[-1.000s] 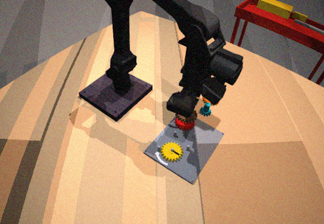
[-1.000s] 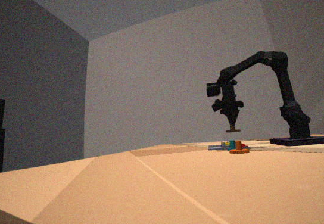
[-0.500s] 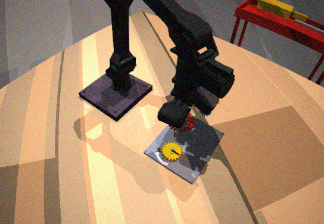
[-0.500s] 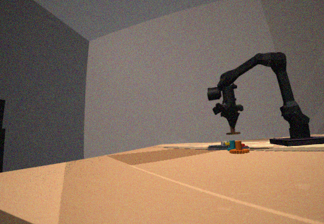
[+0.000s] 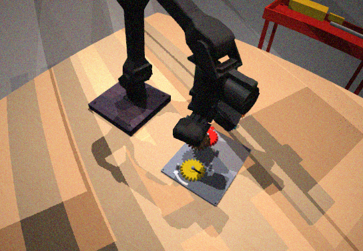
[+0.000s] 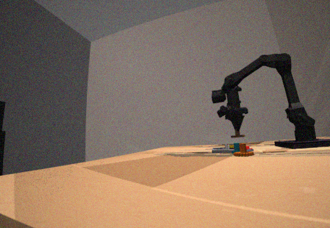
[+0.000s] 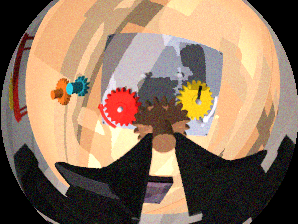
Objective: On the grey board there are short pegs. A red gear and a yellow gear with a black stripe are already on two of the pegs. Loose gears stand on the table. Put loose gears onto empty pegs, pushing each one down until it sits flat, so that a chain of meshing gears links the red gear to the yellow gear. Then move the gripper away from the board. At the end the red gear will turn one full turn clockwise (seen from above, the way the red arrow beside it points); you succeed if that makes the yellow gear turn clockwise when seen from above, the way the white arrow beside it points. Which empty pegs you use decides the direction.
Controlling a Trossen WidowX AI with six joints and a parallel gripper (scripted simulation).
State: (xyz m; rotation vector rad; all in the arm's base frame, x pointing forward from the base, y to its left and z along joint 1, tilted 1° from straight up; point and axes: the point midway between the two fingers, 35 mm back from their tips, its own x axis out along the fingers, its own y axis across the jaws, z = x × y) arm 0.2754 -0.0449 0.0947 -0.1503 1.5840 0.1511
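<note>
The brown gear is 10 mm below my gripper tip. The rest, counted from my gripper tip: red gear 60 mm to the left, 70 mm below; then white arrow 20 mm ahead, 90 mm to the right, 80 mm below; then yellow gear 30 mm ahead, 60 mm to the right, 70 mm below.
</note>
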